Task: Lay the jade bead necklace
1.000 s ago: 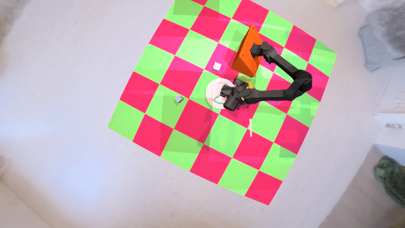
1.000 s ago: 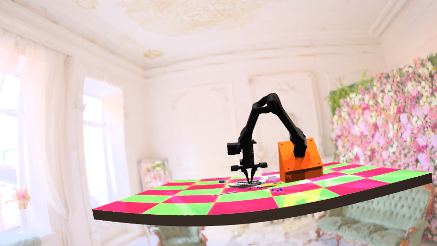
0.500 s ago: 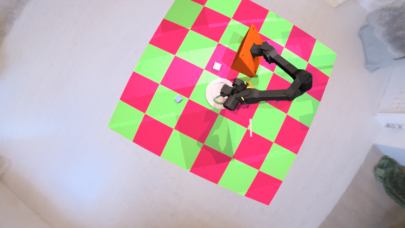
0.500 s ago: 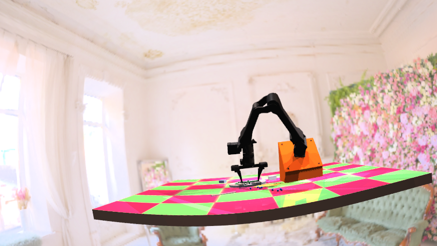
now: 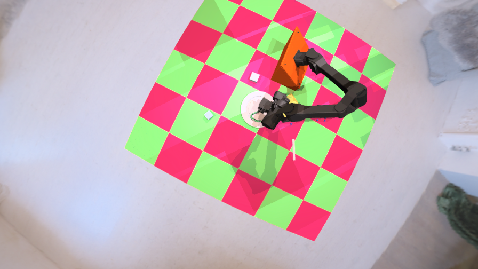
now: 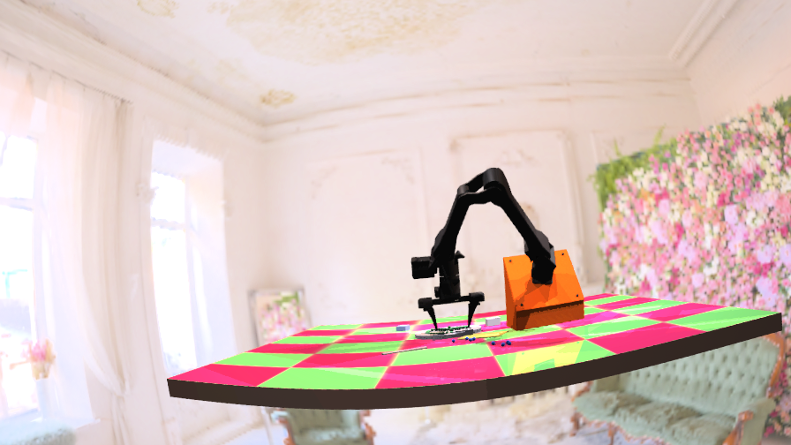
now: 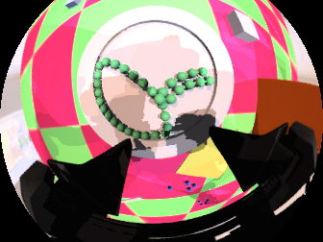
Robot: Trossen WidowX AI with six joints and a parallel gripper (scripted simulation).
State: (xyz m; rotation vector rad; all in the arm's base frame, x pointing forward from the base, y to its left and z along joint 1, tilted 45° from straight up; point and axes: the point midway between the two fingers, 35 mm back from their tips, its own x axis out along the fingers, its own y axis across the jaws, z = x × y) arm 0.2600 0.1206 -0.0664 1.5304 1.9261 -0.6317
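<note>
My gripper tip is 6 cm to the left of the round bead board, 2 cm short of it and 1 cm above it. Round my gripper tip: white cube (18 cm to the right, 12 cm behind, 1 cm below); then thin white stick (23 cm to the left, 10 cm ahead, 2 cm below); then yellow patch (9 cm behind, 6 cm to the left, 2 cm below).
</note>
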